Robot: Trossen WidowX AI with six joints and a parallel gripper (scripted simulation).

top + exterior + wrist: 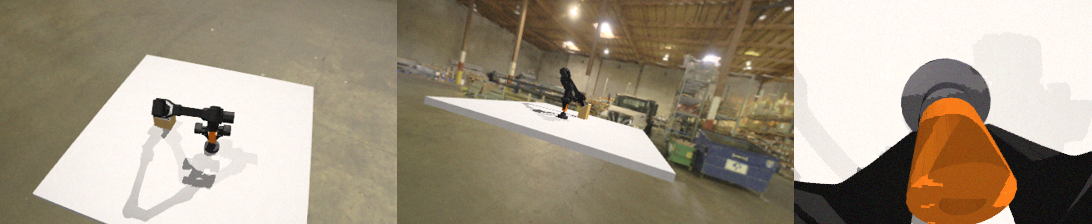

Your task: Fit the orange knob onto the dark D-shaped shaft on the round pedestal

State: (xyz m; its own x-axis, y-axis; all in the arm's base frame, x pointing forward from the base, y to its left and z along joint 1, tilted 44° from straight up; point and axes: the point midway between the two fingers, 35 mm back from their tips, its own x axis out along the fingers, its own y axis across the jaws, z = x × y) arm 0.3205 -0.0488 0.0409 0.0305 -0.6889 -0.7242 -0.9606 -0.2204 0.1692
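Right now the orange knob is 20 mm above my gripper tip. Also, from my gripper tip: round pedestal (40 mm below).
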